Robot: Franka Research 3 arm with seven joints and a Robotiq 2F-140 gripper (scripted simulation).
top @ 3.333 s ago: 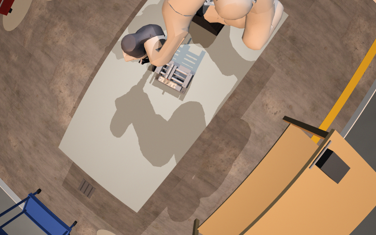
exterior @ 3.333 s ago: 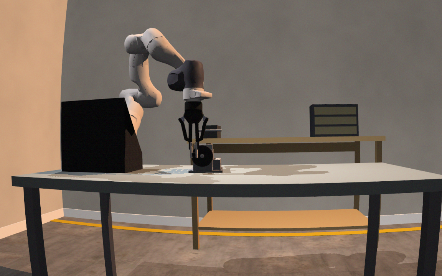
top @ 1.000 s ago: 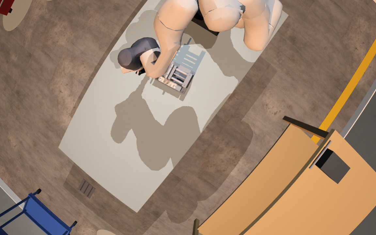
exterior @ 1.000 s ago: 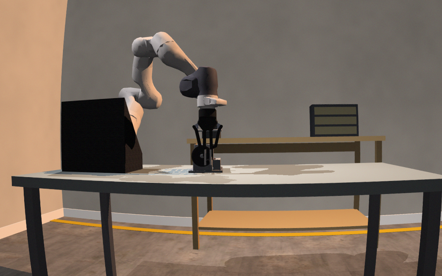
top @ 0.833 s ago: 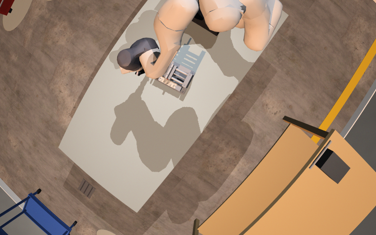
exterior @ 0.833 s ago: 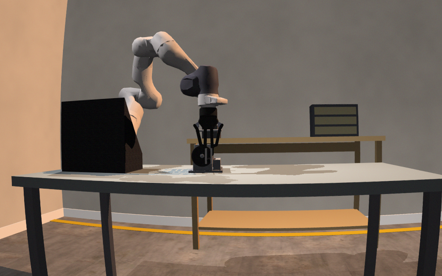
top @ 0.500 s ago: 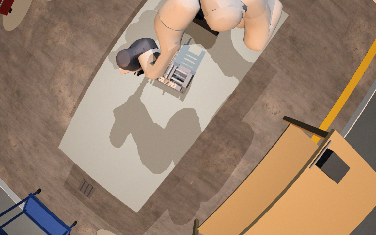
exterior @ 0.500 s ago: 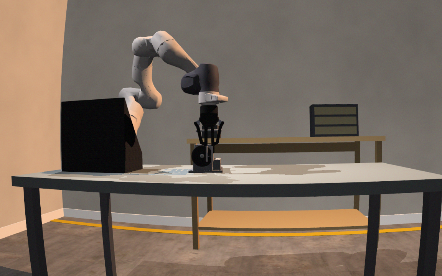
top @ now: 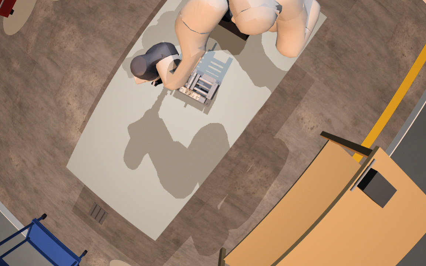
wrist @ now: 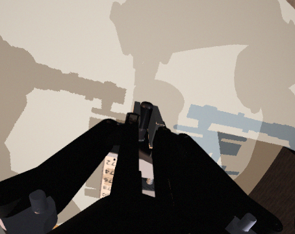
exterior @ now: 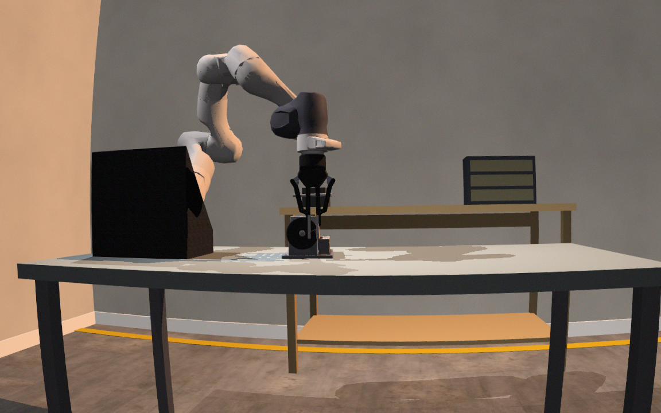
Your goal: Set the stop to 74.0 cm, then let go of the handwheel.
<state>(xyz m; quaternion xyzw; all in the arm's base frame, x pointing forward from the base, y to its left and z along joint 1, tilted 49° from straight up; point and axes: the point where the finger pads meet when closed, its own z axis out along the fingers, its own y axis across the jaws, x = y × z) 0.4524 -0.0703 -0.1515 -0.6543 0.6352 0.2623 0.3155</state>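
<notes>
Now: the black handwheel 1 cm behind my hand, 2 cm to the left of it and 2 cm below it.
</notes>
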